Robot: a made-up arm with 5 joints. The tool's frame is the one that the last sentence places. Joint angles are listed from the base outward.
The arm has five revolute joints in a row. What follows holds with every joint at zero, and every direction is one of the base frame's. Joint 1 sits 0.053 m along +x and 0.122 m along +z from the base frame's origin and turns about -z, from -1.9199 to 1.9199 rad. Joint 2 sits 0.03 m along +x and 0.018 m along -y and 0.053 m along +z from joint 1 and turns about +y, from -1.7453 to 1.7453 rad. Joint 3 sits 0.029 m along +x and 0.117 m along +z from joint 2 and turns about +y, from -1.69 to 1.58 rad. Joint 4 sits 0.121 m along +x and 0.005 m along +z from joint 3 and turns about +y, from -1.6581 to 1.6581 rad. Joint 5 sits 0.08 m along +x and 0.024 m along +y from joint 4 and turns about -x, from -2.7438 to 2.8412 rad. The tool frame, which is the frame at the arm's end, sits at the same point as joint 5; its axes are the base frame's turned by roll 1.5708, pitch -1.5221 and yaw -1.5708 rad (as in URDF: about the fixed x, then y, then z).
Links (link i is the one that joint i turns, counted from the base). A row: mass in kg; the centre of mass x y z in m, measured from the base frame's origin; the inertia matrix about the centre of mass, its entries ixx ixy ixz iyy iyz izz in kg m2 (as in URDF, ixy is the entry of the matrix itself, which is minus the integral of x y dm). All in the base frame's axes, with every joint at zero. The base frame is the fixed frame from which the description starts. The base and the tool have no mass.
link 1: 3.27; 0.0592 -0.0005 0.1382; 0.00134 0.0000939 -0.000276 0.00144 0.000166 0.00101
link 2: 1.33; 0.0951 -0.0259 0.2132; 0.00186 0 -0.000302 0.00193 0 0.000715
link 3: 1.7; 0.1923 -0.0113 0.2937; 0.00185 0 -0.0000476 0.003 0 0.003
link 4: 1.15; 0.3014 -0.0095 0.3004; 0.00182 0.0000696 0 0.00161 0 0.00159
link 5: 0.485; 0.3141 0.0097 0.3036; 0.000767 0 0 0.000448 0 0.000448
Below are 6 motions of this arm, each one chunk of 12 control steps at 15 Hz.
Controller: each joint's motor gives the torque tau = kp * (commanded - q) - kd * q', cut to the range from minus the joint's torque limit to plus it. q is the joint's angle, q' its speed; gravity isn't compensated. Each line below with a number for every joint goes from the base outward.
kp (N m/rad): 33 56 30 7.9 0.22
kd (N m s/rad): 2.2 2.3 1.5 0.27 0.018
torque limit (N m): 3.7 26 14 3.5 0.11
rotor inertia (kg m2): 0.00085 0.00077 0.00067 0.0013 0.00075
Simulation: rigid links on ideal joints. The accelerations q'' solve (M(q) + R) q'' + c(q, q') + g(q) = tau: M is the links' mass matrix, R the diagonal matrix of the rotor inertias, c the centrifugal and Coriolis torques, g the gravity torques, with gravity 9.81 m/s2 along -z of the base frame. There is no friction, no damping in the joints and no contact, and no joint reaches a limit. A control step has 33 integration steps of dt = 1/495 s. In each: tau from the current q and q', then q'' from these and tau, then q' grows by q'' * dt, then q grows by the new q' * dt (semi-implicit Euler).
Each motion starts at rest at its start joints. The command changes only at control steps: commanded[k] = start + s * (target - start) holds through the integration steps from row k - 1 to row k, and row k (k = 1, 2, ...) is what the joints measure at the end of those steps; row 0 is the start. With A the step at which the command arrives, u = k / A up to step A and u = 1 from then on. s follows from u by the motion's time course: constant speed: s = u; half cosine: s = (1 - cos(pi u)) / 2; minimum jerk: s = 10 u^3 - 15 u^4 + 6 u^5; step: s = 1 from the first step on.
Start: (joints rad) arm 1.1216 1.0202 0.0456 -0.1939 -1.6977
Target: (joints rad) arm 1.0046 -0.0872 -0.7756 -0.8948 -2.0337
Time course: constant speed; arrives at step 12
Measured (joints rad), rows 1 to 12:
1: 1.1184 1.0330 0.0430 -0.1781 -1.7233
2: 1.1107 1.0024 0.0440 -0.1457 -1.8003
3: 1.1009 0.9259 0.0006 -0.1846 -1.9042
4: 1.0902 0.8206 -0.0798 -0.2716 -1.9837
5: 1.0788 0.7072 -0.1646 -0.3583 -2.0169
6: 1.0672 0.6023 -0.2363 -0.4264 -2.0195
7: 1.0562 0.5097 -0.2953 -0.4789 -2.0199
8: 1.0459 0.4230 -0.3500 -0.5271 -2.0360
9: 1.0361 0.3339 -0.4093 -0.5826 -2.0678
10: 1.0260 0.2371 -0.4785 -0.6526 -2.1030
11: 1.0155 0.1310 -0.5590 -0.7381 -2.1271
12: 1.0051 0.0169 -0.6492 -0.8358 -2.1319

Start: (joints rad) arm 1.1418 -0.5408 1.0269 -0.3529 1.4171
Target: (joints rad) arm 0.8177 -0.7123 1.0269 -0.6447 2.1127
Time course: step
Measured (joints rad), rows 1 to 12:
1: 1.0077 -0.6447 1.1340 -0.4783 1.6288
2: 0.8562 -0.6693 1.1498 -0.5111 1.9772
3: 0.8169 -0.6722 1.1562 -0.5066 2.2067
4: 0.8153 -0.6711 1.1632 -0.4965 2.2909
5: 0.8173 -0.6704 1.1665 -0.4925 2.2777
6: 0.8178 -0.6708 1.1659 -0.4947 2.2275
7: 0.8177 -0.6717 1.1638 -0.4984 2.1839
8: 0.8176 -0.6721 1.1626 -0.5001 2.1635
9: 0.8176 -0.6720 1.1627 -0.4996 2.1634
10: 0.8177 -0.6717 1.1634 -0.4983 2.1728
11: 0.8177 -0.6716 1.1638 -0.4976 2.1823
12: 0.8177 -0.6716 1.1639 -0.4977 2.1873

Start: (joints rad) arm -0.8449 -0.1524 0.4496 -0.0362 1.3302
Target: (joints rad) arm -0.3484 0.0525 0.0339 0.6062 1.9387
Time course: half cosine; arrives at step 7
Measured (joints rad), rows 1 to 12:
1: -0.8346 -0.1083 0.4817 0.0251 1.3419
2: -0.7948 -0.0286 0.5077 0.2049 1.4189
3: -0.7157 0.0362 0.4787 0.3702 1.5716
4: -0.6097 0.0770 0.3842 0.4774 1.7388
5: -0.4998 0.1049 0.2694 0.5524 1.8650
6: -0.4056 0.1259 0.1864 0.6222 1.9443
7: -0.3458 0.1402 0.1567 0.6683 1.9908
8: -0.3268 0.1489 0.1594 0.6864 2.0116
9: -0.3331 0.1538 0.1644 0.6924 2.0136
10: -0.3445 0.1542 0.1643 0.6905 2.0060
11: -0.3508 0.1522 0.1614 0.6865 1.9964
12: -0.3515 0.1505 0.1590 0.6845 1.9895

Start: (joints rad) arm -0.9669 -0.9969 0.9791 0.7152 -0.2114
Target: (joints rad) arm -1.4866 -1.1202 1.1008 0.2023 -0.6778
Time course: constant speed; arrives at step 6
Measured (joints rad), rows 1 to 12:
1: -1.0197 -1.0056 1.0659 0.6858 -0.2492
2: -1.0989 -1.0103 1.1564 0.6877 -0.3007
3: -1.1831 -1.0289 1.1992 0.6198 -0.3578
4: -1.2686 -1.0538 1.2061 0.5084 -0.4287
5: -1.3552 -1.0787 1.2103 0.4059 -0.5132
6: -1.4420 -1.1006 1.2275 0.3255 -0.6052
7: -1.4761 -1.1044 1.2330 0.3225 -0.6630
8: -1.4843 -1.1031 1.2422 0.3362 -0.6961
9: -1.4860 -1.1020 1.2482 0.3432 -0.7130
10: -1.4864 -1.1022 1.2484 0.3413 -0.7183
11: -1.4865 -1.1029 1.2457 0.3367 -0.7163
12: -1.4866 -1.1034 1.2438 0.3346 -0.7114

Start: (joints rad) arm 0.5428 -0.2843 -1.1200 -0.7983 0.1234
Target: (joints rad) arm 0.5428 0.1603 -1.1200 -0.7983 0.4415
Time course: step
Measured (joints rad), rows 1 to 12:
1: 0.5482 -0.0464 -1.2494 -1.0524 0.1644
2: 0.5439 0.1380 -1.1568 -0.9401 0.2340
3: 0.5411 0.2615 -1.0367 -0.7265 0.3516
4: 0.5396 0.3322 -0.9566 -0.6476 0.4911
5: 0.5393 0.3412 -0.9375 -0.6470 0.5979
6: 0.5402 0.3067 -0.9675 -0.6997 0.6350
7: 0.5419 0.2565 -1.0190 -0.7744 0.5964
8: 0.5434 0.2144 -1.0655 -0.8386 0.5099
9: 0.5441 0.1938 -1.0914 -0.8721 0.4196
10: 0.5440 0.1952 -1.0940 -0.8716 0.3620
11: 0.5435 0.2104 -1.0802 -0.8490 0.3499
12: 0.5430 0.2289 -1.0609 -0.8213 0.3734

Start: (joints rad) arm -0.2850 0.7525 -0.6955 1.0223 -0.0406
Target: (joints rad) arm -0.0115 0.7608 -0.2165 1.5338 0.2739
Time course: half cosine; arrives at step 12
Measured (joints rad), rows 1 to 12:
1: -0.2836 0.8055 -0.6569 1.0186 -0.0399
2: -0.2780 0.8836 -0.5701 1.0802 -0.0315
3: -0.2637 0.9257 -0.4902 1.1513 -0.0043
4: -0.2388 0.9188 -0.4471 1.1885 0.0341
5: -0.2061 0.8892 -0.4245 1.2104 0.0676
6: -0.1689 0.8678 -0.3909 1.2498 0.0913
7: -0.1300 0.8667 -0.3352 1.3079 0.1113
8: -0.0924 0.8765 -0.2702 1.3659 0.1334
9: -0.0596 0.8816 -0.2154 1.4113 0.1577
10: -0.0341 0.8778 -0.1797 1.4414 0.1810
11: -0.0171 0.8715 -0.1600 1.4579 0.1996
12: -0.0086 0.8685 -0.1519 1.4626 0.2106

